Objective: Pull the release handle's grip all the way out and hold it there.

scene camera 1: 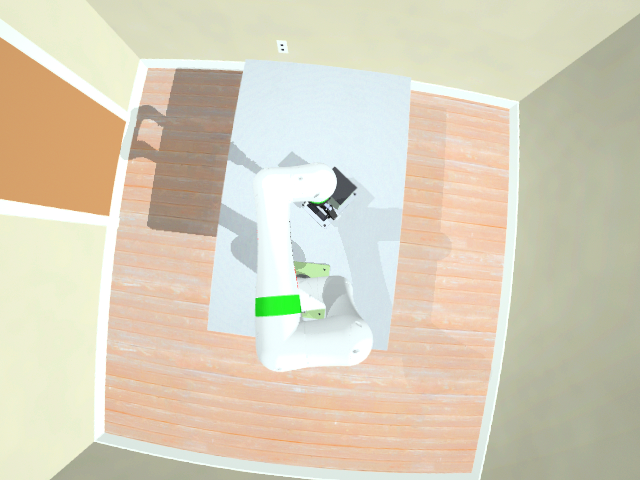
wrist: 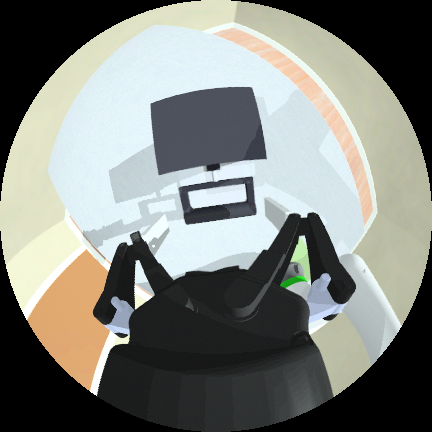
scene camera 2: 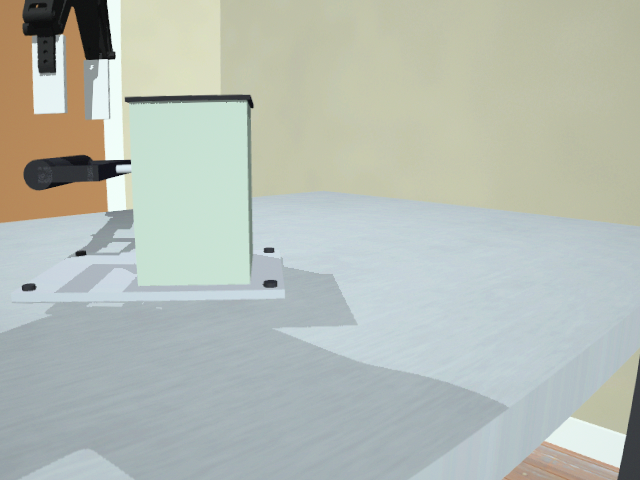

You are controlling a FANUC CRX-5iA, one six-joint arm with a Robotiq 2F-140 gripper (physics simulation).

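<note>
The release handle [scene camera 1: 316, 211] [scene camera 2: 40, 174] [wrist: 220, 214] is a dark rectangular loop with a thick round grip bar at its outer side. A short light rod [scene camera 2: 124, 168] [wrist: 213, 175] joins it to the pale green housing [scene camera 2: 191, 191], which has a dark top [scene camera 1: 343, 187] [wrist: 207, 130]. My gripper [scene camera 1: 327, 208] [scene camera 2: 73, 114] [wrist: 214, 214] is open and empty. In scene camera 2 its two pale finger pads point down and end above the handle, apart from it. In the wrist view the pads stand left and right of the grip bar. The arm partly hides the handle in scene camera 1.
The housing stands on a light baseplate [scene camera 2: 206, 295] with dark bolts at its corners, on the pale table [scene camera 1: 330, 113] [scene camera 2: 465, 248] [wrist: 165, 60]. The arm [scene camera 1: 273, 242] reaches over the table from its base beside light green plates [scene camera 1: 312, 269]. A wall stands behind the table.
</note>
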